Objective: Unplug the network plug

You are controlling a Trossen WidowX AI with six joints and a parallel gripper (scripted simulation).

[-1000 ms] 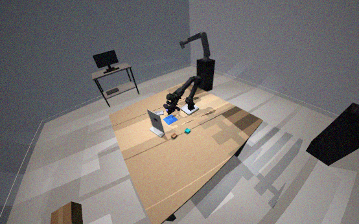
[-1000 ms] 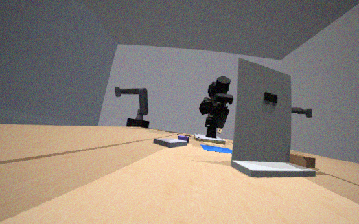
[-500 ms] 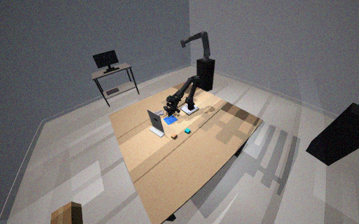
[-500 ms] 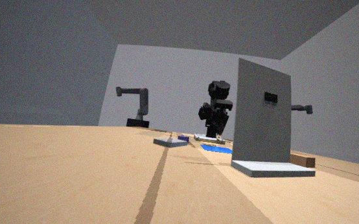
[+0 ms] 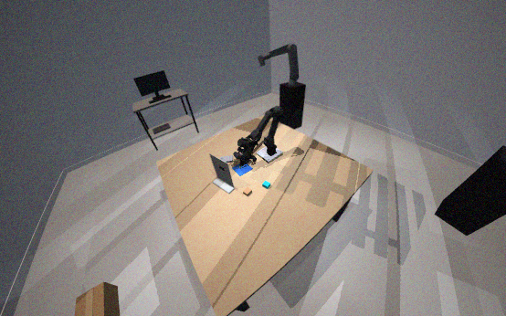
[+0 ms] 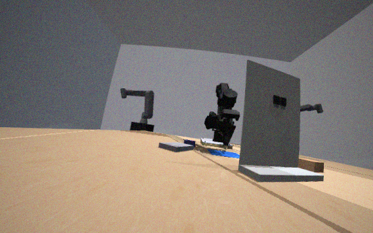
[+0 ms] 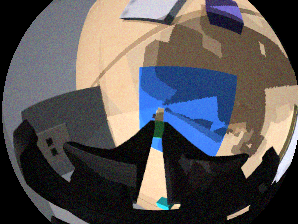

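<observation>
Right now the blue marked square is 1 cm behind my gripper tip and 3 cm below it. Also, from my gripper tip: purple block 5 cm behind, 14 cm to the right, 2 cm below; network plug right at my gripper tip; flat grey slab 5 cm ahead, 17 cm to the right, 2 cm below.
</observation>
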